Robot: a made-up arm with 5 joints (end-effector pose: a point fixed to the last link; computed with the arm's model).
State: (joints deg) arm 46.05 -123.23 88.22 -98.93 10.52
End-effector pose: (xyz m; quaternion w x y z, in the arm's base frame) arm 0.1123 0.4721 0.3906 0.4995 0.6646 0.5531 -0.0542
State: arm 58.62 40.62 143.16 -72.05 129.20
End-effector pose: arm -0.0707 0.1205 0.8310 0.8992 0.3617 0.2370 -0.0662
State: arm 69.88 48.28 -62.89 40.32 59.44
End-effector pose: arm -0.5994 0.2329 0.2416 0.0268 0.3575 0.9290 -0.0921
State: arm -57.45 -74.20 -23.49 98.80 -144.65
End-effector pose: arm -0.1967 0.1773 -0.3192 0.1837 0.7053 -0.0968 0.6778
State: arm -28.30 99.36 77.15 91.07 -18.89
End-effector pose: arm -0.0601 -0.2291 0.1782 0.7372 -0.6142 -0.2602 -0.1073
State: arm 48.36 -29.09 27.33 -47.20 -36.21
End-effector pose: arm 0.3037 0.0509 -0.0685 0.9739 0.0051 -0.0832 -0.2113
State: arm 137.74 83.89 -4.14 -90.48 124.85
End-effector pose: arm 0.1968 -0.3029 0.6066 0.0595 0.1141 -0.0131 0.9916
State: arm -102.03 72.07 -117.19 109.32 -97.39
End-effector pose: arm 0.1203 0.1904 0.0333 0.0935 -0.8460 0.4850 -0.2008
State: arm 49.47 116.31 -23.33 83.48 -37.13
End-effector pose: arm -0.2517 -0.2289 -0.0341 0.9377 -0.0448 0.0664 -0.3380
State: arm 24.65 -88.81 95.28 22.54 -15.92
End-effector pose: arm -0.2265 0.1577 0.8841 0.4259 0.5718 -0.5881 0.3819
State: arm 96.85 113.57 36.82 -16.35 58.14
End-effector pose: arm 0.0981 -0.4574 0.7048 0.2908 -0.5084 0.3468 -0.7325
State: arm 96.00 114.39 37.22 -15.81 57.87
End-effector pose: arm 0.0942 -0.4546 0.7109 0.2930 -0.5094 0.3416 -0.7335
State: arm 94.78 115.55 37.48 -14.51 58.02
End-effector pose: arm 0.0841 -0.4505 0.7168 0.2925 -0.5060 0.3405 -0.7365
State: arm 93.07 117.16 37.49 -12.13 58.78
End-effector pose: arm 0.0647 -0.4446 0.7218 0.2883 -0.4959 0.3458 -0.7425
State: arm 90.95 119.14 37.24 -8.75 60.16
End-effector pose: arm 0.0366 -0.4370 0.7247 0.2803 -0.4788 0.3576 -0.7512
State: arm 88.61 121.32 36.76 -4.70 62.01
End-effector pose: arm 0.0026 -0.4277 0.7247 0.2694 -0.4556 0.3746 -0.7612
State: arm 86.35 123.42 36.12 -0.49 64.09
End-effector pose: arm -0.0327 -0.4178 0.7213 0.2572 -0.4292 0.3944 -0.7707
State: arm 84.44 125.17 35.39 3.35 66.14
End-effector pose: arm -0.0646 -0.4084 0.7153 0.2453 -0.4027 0.4145 -0.7784
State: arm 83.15 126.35 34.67 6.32 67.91
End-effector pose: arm -0.0884 -0.4008 0.7082 0.2350 -0.3801 0.4321 -0.7833
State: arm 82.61 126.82 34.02 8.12 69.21
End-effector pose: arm -0.1020 -0.3965 0.7017 0.2274 -0.3643 0.4455 -0.7855
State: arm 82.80 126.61 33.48 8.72 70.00
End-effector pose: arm -0.1054 -0.3957 0.6966 0.2225 -0.3562 0.4544 -0.7856
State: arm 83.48 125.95 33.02 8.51 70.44
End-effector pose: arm -0.1021 -0.3974 0.6926 0.2195 -0.3534 0.4602 -0.7843
